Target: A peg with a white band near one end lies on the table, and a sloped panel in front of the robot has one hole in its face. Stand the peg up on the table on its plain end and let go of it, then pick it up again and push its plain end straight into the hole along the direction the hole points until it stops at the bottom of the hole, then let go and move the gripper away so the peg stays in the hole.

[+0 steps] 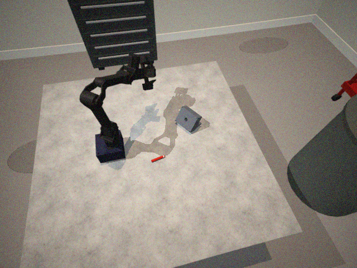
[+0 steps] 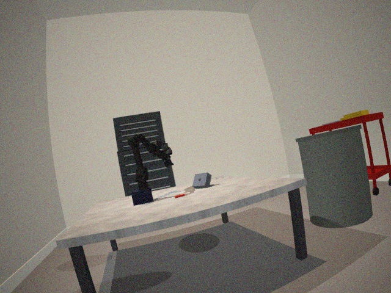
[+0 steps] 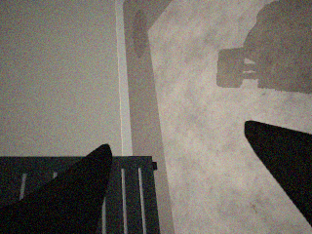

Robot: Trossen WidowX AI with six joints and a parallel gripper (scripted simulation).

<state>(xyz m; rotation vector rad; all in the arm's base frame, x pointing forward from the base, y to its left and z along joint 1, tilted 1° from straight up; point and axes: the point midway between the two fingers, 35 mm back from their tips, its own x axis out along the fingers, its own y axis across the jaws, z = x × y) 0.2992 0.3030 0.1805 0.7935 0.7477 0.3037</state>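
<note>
Now: gripper tip 80 mm past the red peg, 440 mm to the left of it and 250 mm above it. Round my gripper tip: grey sloped panel 150 mm ahead, 240 mm to the right, 200 mm below.
</note>
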